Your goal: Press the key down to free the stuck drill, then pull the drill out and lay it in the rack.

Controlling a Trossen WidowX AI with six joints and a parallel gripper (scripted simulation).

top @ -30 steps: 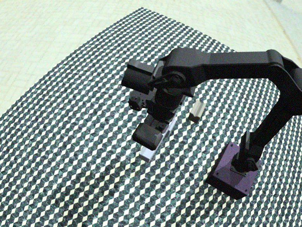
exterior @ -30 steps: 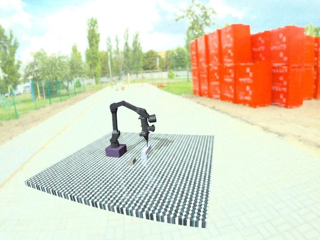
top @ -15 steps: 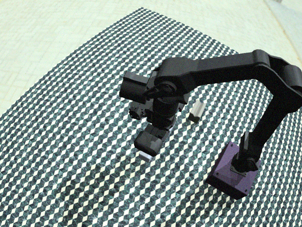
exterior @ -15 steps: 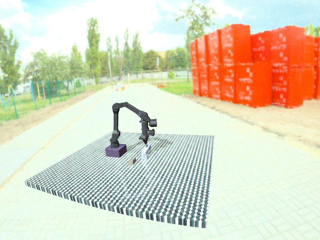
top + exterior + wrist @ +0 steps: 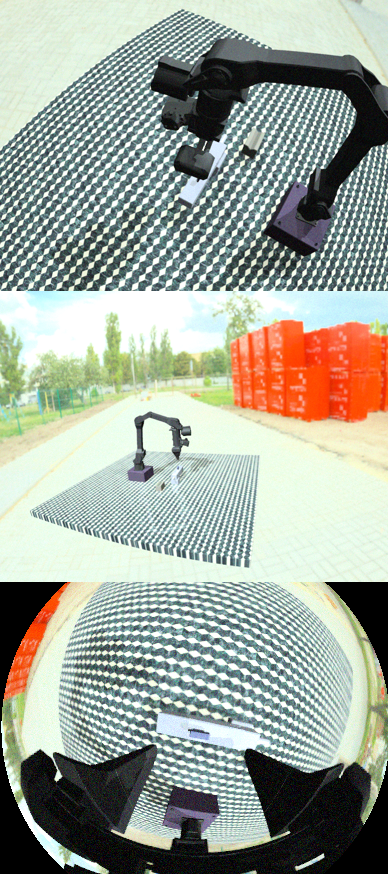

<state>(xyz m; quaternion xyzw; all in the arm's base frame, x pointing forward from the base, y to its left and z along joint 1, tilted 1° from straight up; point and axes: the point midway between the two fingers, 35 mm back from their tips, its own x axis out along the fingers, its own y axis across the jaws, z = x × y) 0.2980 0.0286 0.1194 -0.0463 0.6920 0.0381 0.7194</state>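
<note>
The cream drill lies 20 mm behind my gripper tip, 80 mm to the right of it and 100 mm below it. From my gripper tip the other things lie so: grey rack 100 mm behind, 190 mm to the right, 130 mm below; key 10 mm behind, 100 mm below; housing 10 mm behind, 20 mm to the right, 110 mm below.
</note>
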